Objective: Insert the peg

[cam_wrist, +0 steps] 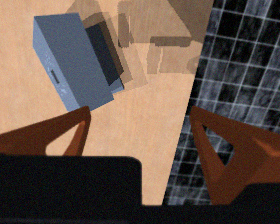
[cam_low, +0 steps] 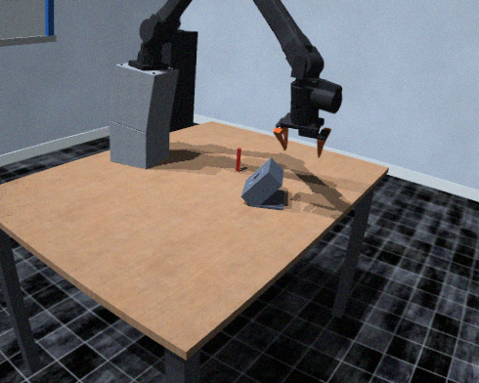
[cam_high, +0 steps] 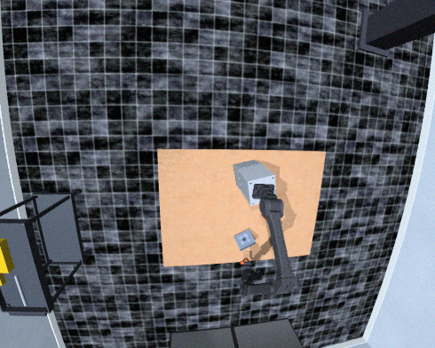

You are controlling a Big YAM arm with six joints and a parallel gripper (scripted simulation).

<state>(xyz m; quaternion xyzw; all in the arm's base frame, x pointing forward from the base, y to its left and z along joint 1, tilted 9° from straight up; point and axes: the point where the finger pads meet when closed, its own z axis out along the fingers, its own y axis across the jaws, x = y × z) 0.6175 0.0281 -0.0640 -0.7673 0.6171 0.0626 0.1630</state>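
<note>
My hand is 31 cm past the red peg, 14 cm to the right of it and 14 cm above it.
</note>
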